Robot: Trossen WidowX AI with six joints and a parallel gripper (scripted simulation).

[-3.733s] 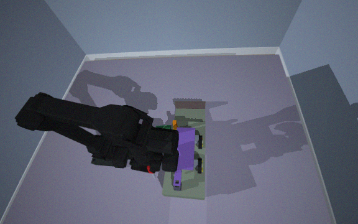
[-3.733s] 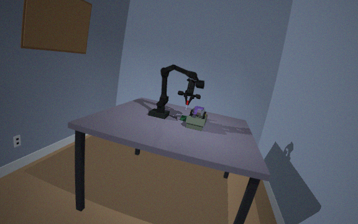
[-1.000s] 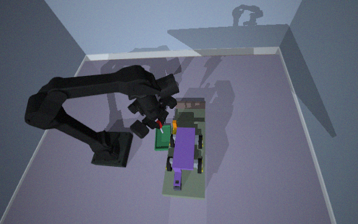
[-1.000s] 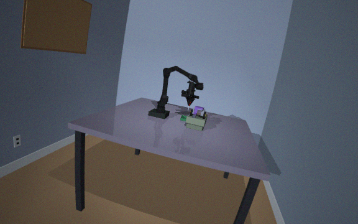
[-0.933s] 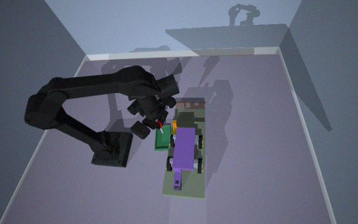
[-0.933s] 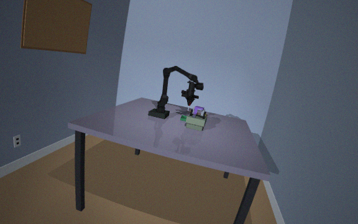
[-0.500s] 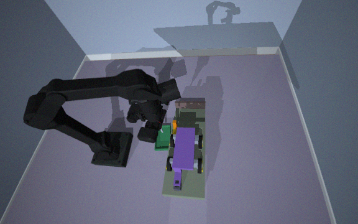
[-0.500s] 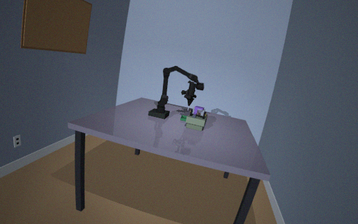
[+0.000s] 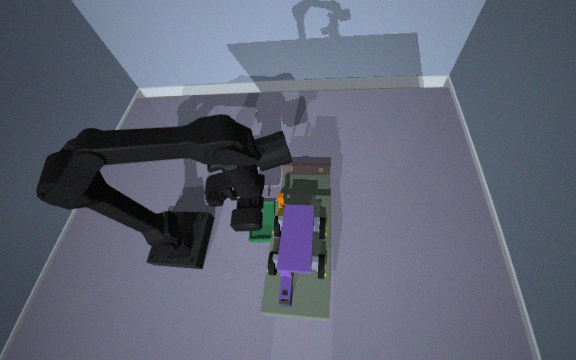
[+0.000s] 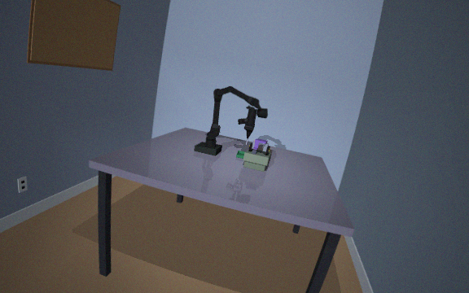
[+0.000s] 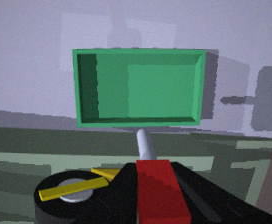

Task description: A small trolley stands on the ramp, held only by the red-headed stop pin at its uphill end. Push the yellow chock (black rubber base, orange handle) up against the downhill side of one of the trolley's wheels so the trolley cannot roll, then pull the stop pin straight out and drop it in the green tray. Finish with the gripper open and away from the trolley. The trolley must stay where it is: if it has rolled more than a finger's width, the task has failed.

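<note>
The green tray lies 14 cm below my gripper tip and 1 cm behind it. From my gripper tip the other things lie so: purple trolley: 10 cm to the right, 9 cm ahead, 2 cm below; then red-headed stop pin: right at my gripper tip; then pale green ramp: 10 cm to the right, 9 cm below, 9 cm ahead.
</note>
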